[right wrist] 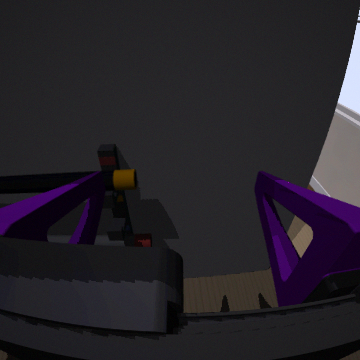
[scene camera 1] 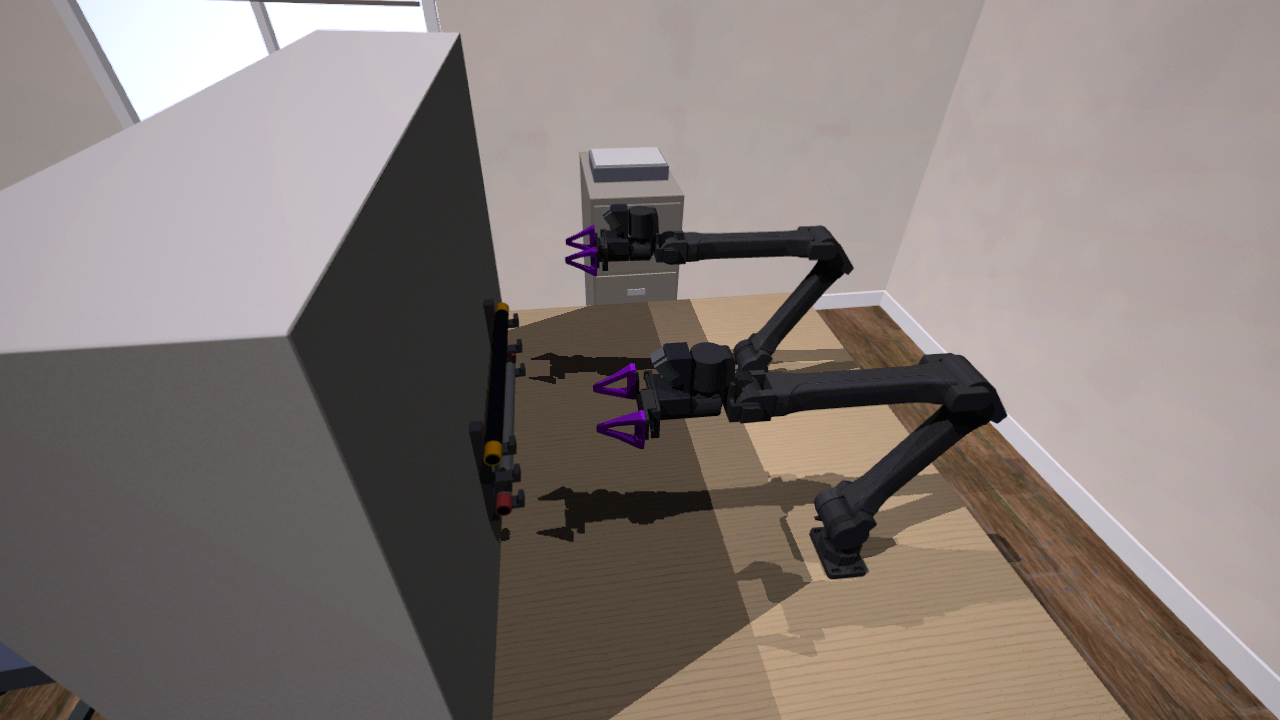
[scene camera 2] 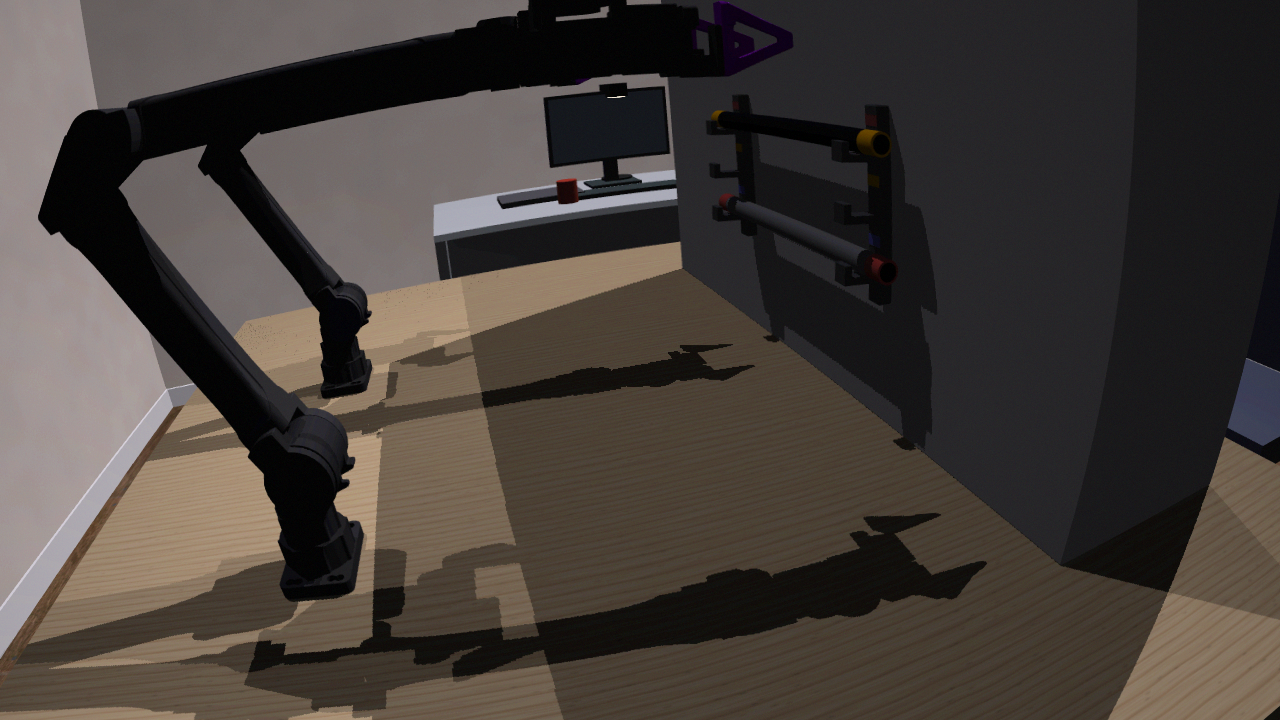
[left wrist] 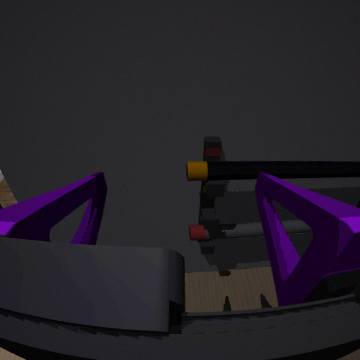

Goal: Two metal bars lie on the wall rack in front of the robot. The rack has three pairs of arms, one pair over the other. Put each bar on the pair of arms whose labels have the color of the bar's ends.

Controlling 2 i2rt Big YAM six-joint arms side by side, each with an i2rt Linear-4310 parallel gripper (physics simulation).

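Seen in the pictures: left gripper, between the fingertips: (scene camera 1: 594, 407) (left wrist: 180, 180); right gripper, between the fingertips: (right wrist: 179, 179) (scene camera 1: 565, 250) (scene camera 2: 771, 42); left arm's base, origin of its link: (scene camera 1: 836, 553) (scene camera 2: 347, 382); right arm's base, origin of its link: (scene camera 2: 325, 563).
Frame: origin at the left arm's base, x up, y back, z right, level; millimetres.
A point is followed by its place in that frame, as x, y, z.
A black bar with yellow-orange ends (scene camera 1: 497, 376) {387, -713, 221} (scene camera 2: 796, 128) {376, -704, 322} (left wrist: 280, 169) {380, -700, 162} (right wrist: 124, 179) {381, -712, 491} lies level on the rack's top pair of arms, by the red labels. A grey bar with red ends (scene camera 1: 509, 402) {236, -713, 312} (scene camera 2: 796, 231) {228, -704, 305} (left wrist: 198, 232) {233, -697, 36} (right wrist: 143, 240) {235, -716, 502} lies on the lowest pair, by the blue labels. The rack (scene camera 2: 881, 201) {299, -742, 474} (left wrist: 212, 141) (right wrist: 107, 149) {416, -740, 465} has its middle pair, by the yellow labels, empty. My left gripper (scene camera 1: 596, 408) {486, -529, 0} (left wrist: 180, 180) {486, -529, 0} is open and empty, away from the bars; it is mostly hidden in scene camera 2. My right gripper (scene camera 1: 566, 250) {486, -566, 566} (scene camera 2: 771, 42) {486, -566, 566} (right wrist: 179, 179) {486, -566, 566} is open and empty, also away from them.
The rack is fixed to the dark face of a large block (scene camera 1: 393, 358) {758, -734, -205} (scene camera 2: 1002, 268) {267, -766, 677}. The wooden surface (scene camera 1: 608, 573) {0, -511, 4} (scene camera 2: 626, 465) {0, -412, 439} lies below the arms. A cabinet (scene camera 1: 631, 214) stands behind the right arm. A desk with a monitor (scene camera 2: 608, 129) and a red mug (scene camera 2: 566, 190) stands in the background.
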